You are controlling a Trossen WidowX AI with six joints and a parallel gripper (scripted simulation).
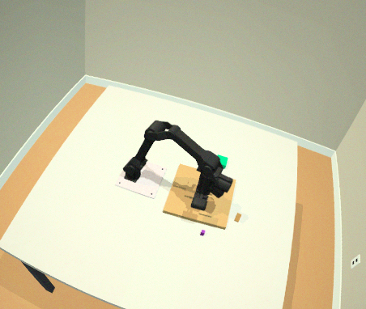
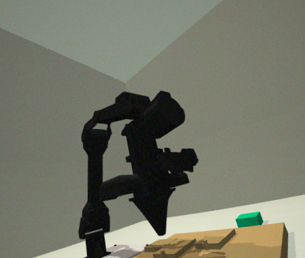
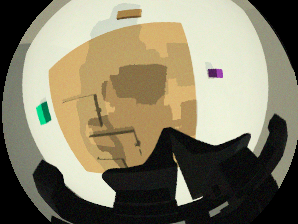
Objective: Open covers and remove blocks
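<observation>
Right now the purple block is 6 cm ahead of my gripper tip, 11 cm to the right of it and 6 cm below it. Round my gripper tip: orange block: 20 cm ahead, 4 cm to the left, 7 cm below; green block: 3 cm ahead, 33 cm to the left, 6 cm below.
</observation>
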